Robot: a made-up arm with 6 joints. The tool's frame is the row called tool. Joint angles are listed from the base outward. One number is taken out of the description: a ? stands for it. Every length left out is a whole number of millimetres.
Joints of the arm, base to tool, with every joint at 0 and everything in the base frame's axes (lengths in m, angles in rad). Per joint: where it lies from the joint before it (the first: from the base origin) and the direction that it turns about. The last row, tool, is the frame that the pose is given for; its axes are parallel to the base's.
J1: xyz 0 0 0.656 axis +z
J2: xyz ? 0 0 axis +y
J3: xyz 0 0 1.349 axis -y
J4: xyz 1.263 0 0.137 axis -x
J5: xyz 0 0 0 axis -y
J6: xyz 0.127 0 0 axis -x
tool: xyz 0 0 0
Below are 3 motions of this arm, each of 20 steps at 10 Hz.
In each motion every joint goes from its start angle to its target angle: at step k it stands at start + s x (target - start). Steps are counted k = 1, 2, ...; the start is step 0. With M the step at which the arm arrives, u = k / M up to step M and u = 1 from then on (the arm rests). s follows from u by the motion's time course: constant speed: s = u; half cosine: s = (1 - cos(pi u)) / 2; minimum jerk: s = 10 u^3 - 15 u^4 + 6 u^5.
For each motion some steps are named. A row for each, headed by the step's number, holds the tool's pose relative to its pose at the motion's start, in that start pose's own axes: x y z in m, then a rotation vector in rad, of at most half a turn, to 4 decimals.
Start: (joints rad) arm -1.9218 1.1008 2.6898 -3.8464 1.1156 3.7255
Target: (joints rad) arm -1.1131 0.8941 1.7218 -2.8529 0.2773 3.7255
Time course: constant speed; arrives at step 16
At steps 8, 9, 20:
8: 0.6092 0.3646 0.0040 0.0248 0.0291 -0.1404
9: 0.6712 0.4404 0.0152 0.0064 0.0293 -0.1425
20: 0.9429 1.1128 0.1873 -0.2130 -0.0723 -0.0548

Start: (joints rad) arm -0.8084 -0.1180 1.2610 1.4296 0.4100 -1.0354
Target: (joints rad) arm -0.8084 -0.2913 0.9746 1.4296 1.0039 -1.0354
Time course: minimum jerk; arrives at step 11
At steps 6, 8, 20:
6: -0.0433 0.0364 0.0653 0.0363 -0.1252 0.3186
8: -0.0759 0.0553 0.0973 0.0611 -0.1901 0.4721
20: -0.0929 0.0638 0.1117 0.0737 -0.2203 0.5406

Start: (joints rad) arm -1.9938 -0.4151 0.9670 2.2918 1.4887 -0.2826
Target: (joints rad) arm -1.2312 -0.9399 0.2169 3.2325 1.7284 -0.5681
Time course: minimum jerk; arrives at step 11
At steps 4, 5, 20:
4: -0.0961 0.0303 0.1113 0.0775 -0.1101 0.0896
5: -0.1574 0.0726 0.1836 0.1132 -0.1776 0.1504
20: -0.3345 0.3653 0.4621 0.1563 -0.3833 0.4042

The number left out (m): 0.224
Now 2 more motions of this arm.
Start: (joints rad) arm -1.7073 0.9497 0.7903 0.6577 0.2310 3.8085
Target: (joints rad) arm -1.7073 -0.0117 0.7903 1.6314 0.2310 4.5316
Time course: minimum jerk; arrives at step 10
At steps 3, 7, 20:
3: -0.1323 0.3621 -0.1189 -0.2962 0.0429 0.1271
7: -1.2203 1.4883 -0.5847 -1.4955 -0.2221 0.6693
20: -1.5803 1.6377 -0.6771 -1.7591 -0.4038 0.7703

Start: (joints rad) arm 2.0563 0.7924 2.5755 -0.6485 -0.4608 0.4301
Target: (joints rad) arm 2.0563 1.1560 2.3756 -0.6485 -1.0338 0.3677
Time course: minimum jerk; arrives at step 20
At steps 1, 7, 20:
1: 0.0001 -0.0002 -0.0013 0.0002 0.0012 0.0002
7: -0.0071 -0.0342 -0.2718 0.0550 0.2476 0.0354
20: -0.2664 -0.0805 -1.1281 0.2962 1.0385 0.1566

